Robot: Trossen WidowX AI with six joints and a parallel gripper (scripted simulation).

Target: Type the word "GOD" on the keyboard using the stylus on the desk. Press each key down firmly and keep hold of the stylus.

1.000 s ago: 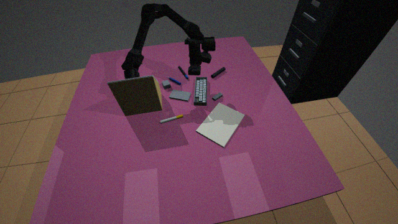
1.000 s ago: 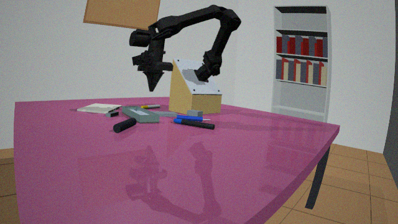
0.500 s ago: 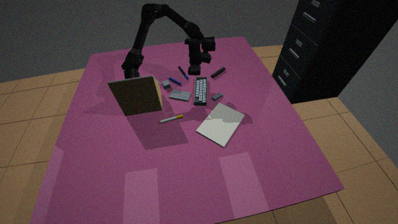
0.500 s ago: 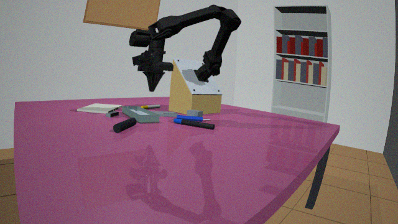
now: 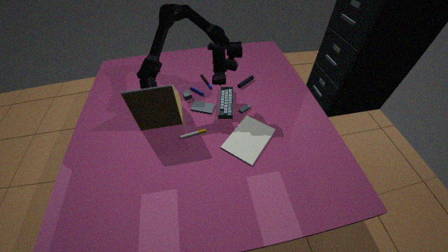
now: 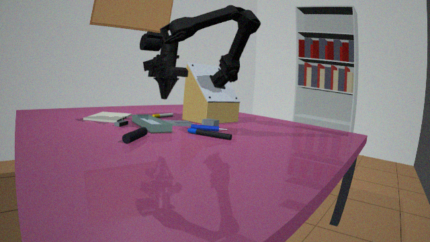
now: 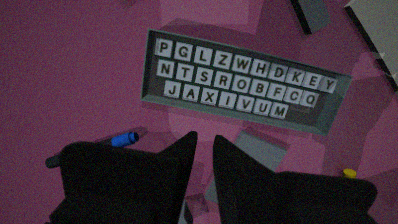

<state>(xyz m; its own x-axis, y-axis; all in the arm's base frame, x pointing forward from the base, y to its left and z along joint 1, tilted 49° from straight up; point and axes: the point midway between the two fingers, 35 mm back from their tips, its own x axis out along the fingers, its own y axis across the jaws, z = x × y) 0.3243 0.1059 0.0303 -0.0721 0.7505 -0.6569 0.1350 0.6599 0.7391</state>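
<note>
Right now the blue stylus is 150 mm behind my gripper tip, 90 mm to the left of it and 90 mm below it. Round my gripper tip: grey pad (100 mm behind, 90 mm below, 60 mm to the right); then black cylinder (160 mm ahead, 110 mm to the left, 80 mm below); then blue-capped black marker (120 mm to the left, 90 mm below, 60 mm behind).
</note>
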